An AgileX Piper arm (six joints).
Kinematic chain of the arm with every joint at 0, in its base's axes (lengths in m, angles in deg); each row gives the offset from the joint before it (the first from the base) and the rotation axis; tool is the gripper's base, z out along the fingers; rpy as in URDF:
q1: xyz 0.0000 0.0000 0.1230 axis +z
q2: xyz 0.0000 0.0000 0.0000 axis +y
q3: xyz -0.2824 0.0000 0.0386 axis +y
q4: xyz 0.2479 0.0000 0.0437 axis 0.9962 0 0.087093
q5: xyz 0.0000 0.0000 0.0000 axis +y
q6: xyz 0.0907 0.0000 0.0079 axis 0.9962 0 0.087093
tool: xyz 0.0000 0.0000 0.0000 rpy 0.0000 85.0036 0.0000
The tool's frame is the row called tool.
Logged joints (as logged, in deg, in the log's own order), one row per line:
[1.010, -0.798, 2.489, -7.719, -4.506, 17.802]
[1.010, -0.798, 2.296, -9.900, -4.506, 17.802]
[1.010, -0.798, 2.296, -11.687, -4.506, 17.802]
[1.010, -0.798, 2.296, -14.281, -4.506, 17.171]
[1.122, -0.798, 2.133, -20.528, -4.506, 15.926]
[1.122, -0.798, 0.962, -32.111, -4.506, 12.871]
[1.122, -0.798, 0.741, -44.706, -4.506, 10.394]
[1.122, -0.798, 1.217, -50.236, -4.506, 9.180]
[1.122, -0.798, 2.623, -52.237, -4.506, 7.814]
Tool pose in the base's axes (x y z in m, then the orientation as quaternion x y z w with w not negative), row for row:
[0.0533, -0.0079, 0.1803, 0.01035, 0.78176, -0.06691, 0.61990]
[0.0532, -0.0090, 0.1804, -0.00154, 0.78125, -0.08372, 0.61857]
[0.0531, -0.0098, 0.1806, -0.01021, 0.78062, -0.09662, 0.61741]
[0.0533, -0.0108, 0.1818, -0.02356, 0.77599, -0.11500, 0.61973]
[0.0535, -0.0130, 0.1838, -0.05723, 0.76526, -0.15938, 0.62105]
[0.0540, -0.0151, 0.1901, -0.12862, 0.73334, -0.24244, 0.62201]
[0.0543, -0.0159, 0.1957, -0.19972, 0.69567, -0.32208, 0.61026]
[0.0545, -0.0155, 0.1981, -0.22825, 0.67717, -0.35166, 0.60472]
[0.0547, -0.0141, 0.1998, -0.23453, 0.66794, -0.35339, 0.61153]
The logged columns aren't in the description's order. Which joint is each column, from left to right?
Columns, left to right: q3, q2, q6, q4, q1, q5.
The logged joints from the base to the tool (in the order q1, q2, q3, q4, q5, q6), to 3 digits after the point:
[-4.506, -0.798, 1.010, -7.719, 17.802, 2.489]
[-4.506, -0.798, 1.010, -9.900, 17.802, 2.296]
[-4.506, -0.798, 1.010, -11.687, 17.802, 2.296]
[-4.506, -0.798, 1.010, -14.281, 17.171, 2.296]
[-4.506, -0.798, 1.122, -20.528, 15.926, 2.133]
[-4.506, -0.798, 1.122, -32.111, 12.871, 0.962]
[-4.506, -0.798, 1.122, -44.706, 10.394, 0.741]
[-4.506, -0.798, 1.122, -50.236, 9.180, 1.217]
[-4.506, -0.798, 1.122, -52.237, 7.814, 2.623]

